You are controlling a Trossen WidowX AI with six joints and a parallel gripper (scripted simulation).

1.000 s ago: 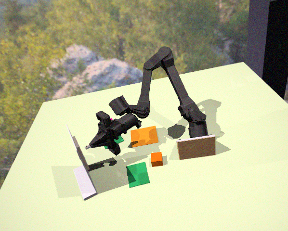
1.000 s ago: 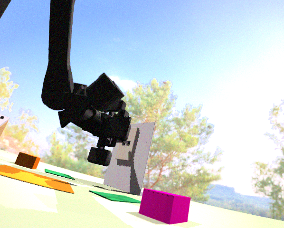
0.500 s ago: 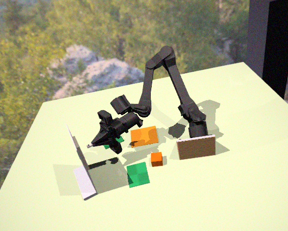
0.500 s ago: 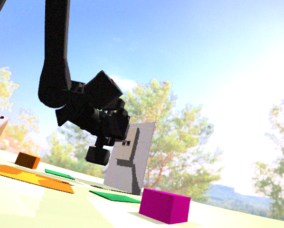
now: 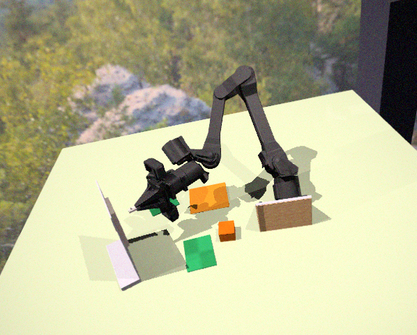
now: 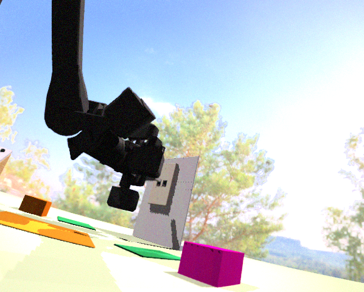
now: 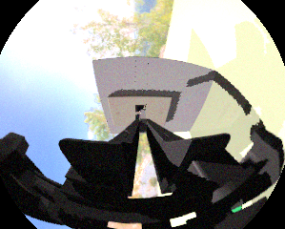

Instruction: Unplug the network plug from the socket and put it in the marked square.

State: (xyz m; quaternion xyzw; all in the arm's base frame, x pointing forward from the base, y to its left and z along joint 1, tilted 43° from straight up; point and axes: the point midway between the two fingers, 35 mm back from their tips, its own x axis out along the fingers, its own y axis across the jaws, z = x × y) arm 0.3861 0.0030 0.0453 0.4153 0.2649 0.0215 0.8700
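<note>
My gripper tip is now 190 mm past the orange marked square, 150 mm above it and 140 mm to the left of it. Round my gripper tip: orange cube 210 mm behind, 130 mm below, 40 mm to the left; then network plug 10 mm ahead; then upright panel 60 mm ahead, 50 mm below, 30 mm to the left.
</note>
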